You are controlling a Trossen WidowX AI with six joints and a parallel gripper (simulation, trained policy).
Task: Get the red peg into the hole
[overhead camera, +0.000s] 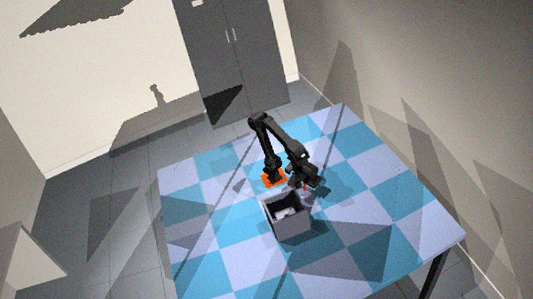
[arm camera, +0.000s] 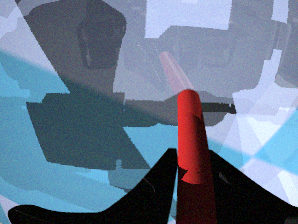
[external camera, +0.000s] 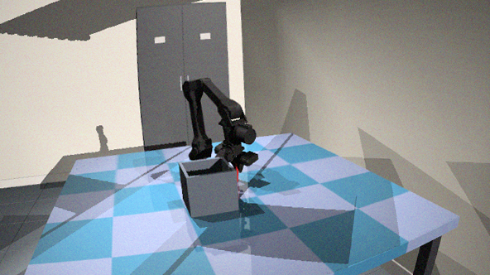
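The pale plate lies 190 mm to the right of my gripper tip, 140 mm ahead of it and 10 mm above it. Also, from my gripper tip: red peg: 10 mm to the right.
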